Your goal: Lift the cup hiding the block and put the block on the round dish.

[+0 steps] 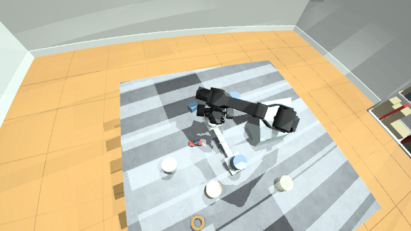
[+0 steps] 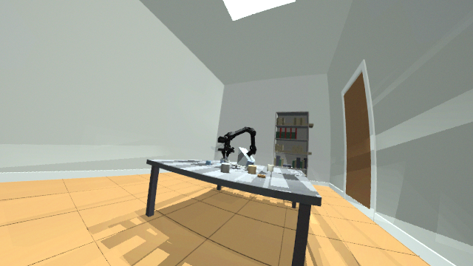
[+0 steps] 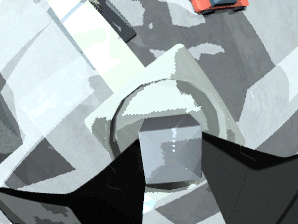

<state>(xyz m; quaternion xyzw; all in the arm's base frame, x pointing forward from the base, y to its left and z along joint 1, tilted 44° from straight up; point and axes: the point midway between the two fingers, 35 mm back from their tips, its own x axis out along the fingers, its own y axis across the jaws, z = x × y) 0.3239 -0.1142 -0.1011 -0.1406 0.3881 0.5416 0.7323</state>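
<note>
My gripper tip is now 12 cm past the white round dish, 10 cm to the left of it and 8 cm above it. The rest, counted from my gripper tip: red toy car 13 cm ahead, 7 cm to the left, 7 cm below; then blue cube 17 cm to the right, 6 cm below, 6 cm ahead.
</note>
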